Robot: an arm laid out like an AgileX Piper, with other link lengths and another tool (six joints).
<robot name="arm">
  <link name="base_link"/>
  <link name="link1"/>
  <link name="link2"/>
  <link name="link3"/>
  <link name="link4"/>
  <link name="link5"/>
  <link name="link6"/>
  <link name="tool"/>
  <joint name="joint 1" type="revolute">
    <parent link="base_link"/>
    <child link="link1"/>
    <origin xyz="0 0 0.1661"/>
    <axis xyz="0 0 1"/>
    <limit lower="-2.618" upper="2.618"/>
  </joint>
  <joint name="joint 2" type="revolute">
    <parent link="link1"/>
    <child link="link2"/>
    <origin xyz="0 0 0" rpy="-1.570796 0 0"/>
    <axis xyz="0 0 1"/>
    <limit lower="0" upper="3.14"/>
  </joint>
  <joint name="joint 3" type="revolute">
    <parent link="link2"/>
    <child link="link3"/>
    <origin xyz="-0.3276 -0.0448 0"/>
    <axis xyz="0 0 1"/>
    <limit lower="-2.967" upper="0"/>
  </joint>
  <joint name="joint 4" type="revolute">
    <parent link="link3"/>
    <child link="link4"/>
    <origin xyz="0.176 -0.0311 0" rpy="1.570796 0 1.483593"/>
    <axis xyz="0 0 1"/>
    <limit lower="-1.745" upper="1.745"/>
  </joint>
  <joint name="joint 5" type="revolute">
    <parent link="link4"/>
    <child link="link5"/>
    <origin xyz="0 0 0" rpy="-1.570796 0 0"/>
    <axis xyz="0 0 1"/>
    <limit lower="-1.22" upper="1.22"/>
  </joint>
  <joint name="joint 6" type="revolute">
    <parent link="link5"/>
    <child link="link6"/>
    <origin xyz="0 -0.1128 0" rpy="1.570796 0 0"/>
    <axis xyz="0 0 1"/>
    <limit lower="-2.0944" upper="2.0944"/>
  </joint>
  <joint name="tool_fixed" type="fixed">
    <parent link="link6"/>
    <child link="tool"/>
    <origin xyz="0.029 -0.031 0.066" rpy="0 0.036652 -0.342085"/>
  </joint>
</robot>
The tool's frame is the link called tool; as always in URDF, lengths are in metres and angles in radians.
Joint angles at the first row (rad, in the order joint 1, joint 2, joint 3, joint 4, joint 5, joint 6):
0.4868 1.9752 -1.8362 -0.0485 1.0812 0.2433
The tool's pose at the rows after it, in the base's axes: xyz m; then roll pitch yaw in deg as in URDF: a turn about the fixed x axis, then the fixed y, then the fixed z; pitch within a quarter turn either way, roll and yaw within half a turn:
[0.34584, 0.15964, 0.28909, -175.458, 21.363, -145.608]
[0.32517, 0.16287, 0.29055, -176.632, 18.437, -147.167]
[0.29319, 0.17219, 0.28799, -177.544, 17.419, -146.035]
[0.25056, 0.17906, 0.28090, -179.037, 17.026, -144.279]
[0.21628, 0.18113, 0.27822, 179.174, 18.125, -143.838]
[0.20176, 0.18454, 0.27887, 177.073, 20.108, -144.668]
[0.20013, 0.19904, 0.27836, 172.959, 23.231, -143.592]
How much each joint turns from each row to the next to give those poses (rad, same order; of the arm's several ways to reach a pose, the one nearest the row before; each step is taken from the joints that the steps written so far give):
0.0256 -0.0257 -0.0069 0.0000 0.0563 0.0355
0.0325 -0.0218 0.0207 -0.0040 0.0558 0.0541
0.0675 -0.0662 0.1300 -0.0016 -0.0437 0.0482
0.0866 -0.0939 0.1936 0.0065 -0.0917 0.0552
0.0705 -0.0857 0.1459 0.0073 -0.0803 0.0586
0.0302 -0.0449 0.0631 0.0170 -0.0571 0.0325
-0.0021 -0.0074 0.0234 0.0936 -0.0797 -0.0811

